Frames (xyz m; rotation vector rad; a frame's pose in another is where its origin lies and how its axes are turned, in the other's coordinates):
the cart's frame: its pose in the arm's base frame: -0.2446 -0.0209 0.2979 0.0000 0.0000 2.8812
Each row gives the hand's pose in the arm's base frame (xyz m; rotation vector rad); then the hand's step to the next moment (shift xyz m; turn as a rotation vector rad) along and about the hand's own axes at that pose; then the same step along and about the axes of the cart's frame.
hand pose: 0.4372 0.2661 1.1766 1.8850 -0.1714 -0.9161
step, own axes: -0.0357 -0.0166 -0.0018 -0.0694 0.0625 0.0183
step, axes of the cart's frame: 0.0343 -0.0187 0.0052 0.0401 0.0216 0.0836
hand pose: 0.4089 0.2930 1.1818 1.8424 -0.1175 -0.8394
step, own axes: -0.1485 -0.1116 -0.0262 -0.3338 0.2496 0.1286
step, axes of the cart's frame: 0.1591 -0.0979 -0.0170 0.2284 0.1230 0.3506
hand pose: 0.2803 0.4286 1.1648 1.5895 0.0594 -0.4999
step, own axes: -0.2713 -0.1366 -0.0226 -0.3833 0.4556 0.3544
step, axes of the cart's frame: 0.3014 -0.0289 -0.0334 0.2077 0.3488 0.5615
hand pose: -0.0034 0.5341 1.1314 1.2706 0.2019 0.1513
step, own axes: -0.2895 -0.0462 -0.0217 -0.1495 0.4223 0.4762
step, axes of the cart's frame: 0.2619 0.1298 -0.0311 -0.0577 0.3513 0.5484
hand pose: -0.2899 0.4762 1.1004 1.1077 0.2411 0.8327
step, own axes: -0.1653 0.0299 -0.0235 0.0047 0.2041 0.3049
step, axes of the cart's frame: 0.1113 0.1262 -0.0215 -0.1185 0.1437 0.3162
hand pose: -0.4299 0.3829 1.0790 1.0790 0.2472 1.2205
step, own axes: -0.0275 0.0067 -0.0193 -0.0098 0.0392 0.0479
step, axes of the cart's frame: 0.0234 0.0200 -0.0150 -0.0127 0.0337 0.0513
